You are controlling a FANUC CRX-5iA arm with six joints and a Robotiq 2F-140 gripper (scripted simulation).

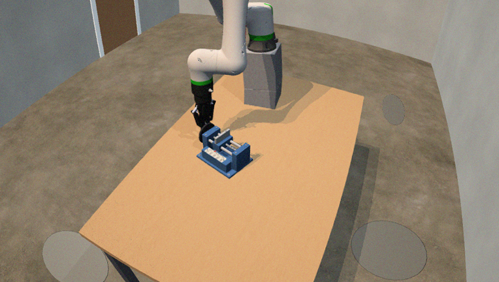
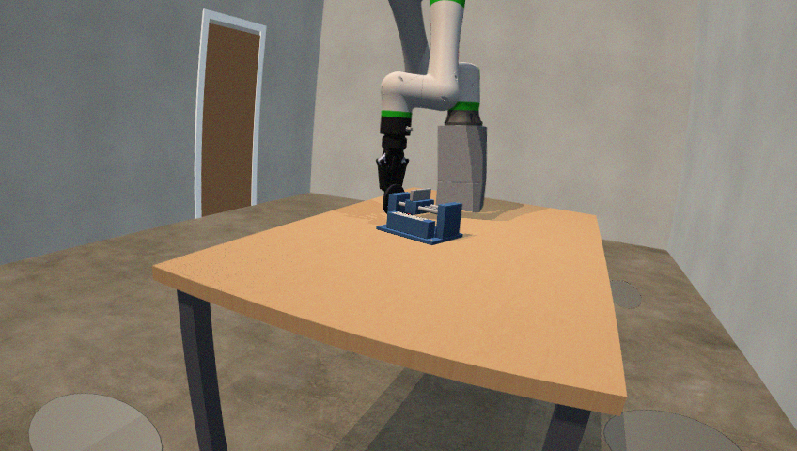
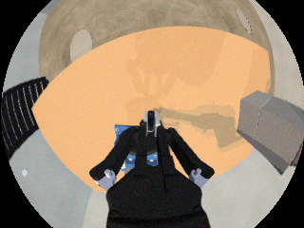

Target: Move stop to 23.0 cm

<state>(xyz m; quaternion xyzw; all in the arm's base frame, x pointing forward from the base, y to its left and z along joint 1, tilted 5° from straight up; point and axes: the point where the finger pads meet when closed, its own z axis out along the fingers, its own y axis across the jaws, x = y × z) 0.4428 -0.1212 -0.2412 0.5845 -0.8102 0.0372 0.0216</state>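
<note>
Now: hand 110 mm to the right of the grey stop plate, 70 mm short of it and 30 mm below it. The rest, counted from my hand: black handwheel 20 mm to the left, 10 mm below, 10 mm ahead.
</note>
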